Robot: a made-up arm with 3 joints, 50 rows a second.
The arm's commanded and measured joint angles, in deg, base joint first. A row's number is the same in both.
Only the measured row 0 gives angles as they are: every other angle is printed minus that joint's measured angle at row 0.
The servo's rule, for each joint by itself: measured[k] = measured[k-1] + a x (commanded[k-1-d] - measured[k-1]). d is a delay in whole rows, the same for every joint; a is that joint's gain. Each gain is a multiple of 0.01, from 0.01 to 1. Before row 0 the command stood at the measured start. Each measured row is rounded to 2 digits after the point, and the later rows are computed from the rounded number. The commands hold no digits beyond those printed.
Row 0, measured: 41.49, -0.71, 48.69
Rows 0 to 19, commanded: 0.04, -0.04, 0.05; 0.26, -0.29, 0.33; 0.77, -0.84, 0.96; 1.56, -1.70, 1.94; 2.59, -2.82, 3.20; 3.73, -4.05, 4.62; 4.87, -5.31, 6.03; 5.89, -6.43, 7.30; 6.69, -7.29, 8.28; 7.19, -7.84, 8.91; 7.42, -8.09, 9.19; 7.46, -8.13, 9.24; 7.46, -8.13, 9.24; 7.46, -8.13, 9.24; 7.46, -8.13, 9.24; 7.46, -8.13, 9.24; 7.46, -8.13, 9.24; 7.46, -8.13, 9.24; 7.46, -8.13, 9.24; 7.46, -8.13, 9.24
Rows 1 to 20, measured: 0.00, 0.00, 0.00; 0.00, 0.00, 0.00; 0.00, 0.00, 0.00; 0.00, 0.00, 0.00; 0.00, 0.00, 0.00; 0.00, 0.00, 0.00; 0.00, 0.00, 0.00; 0.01, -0.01, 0.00; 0.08, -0.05, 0.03; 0.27, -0.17, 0.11; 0.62, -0.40, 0.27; 1.15, -0.76, 0.53; 1.85, -1.25, 0.90; 2.67, -1.86, 1.36; 3.54, -2.55, 1.89; 4.39, -3.26, 2.47; 5.15, -3.95, 3.05; 5.76, -4.57, 3.60; 6.22, -5.10, 4.11; 6.55, -5.55, 4.57
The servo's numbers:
d 7
a 0.27 0.15 0.09

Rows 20 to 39, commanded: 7.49, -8.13, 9.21; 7.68, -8.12, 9.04; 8.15, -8.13, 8.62; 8.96, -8.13, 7.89; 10.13, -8.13, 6.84; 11.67, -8.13, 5.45; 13.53, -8.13, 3.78; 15.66, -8.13, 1.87; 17.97, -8.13, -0.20; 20.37, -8.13, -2.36; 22.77, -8.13, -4.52; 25.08, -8.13, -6.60; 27.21, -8.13, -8.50; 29.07, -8.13, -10.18; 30.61, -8.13, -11.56; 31.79, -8.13, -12.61; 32.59, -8.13, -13.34; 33.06, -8.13, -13.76; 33.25, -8.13, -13.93; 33.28, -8.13, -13.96
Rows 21 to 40, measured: 6.80, -5.94, 4.99; 6.98, -6.27, 5.37; 7.11, -6.55, 5.72; 7.20, -6.79, 6.04; 7.27, -6.99, 6.33; 7.32, -7.16, 6.59; 7.36, -7.31, 6.83; 7.40, -7.43, 7.04; 7.48, -7.53, 7.22; 7.66, -7.62, 7.35; 8.01, -7.70, 7.40; 8.58, -7.76, 7.35; 9.41, -7.82, 7.18; 10.52, -7.87, 6.87; 11.91, -7.91, 6.42; 13.55, -7.94, 5.82; 15.39, -7.97, 5.08; 17.38, -7.99, 4.22; 19.46, -8.01, 3.25; 21.55, -8.03, 2.19
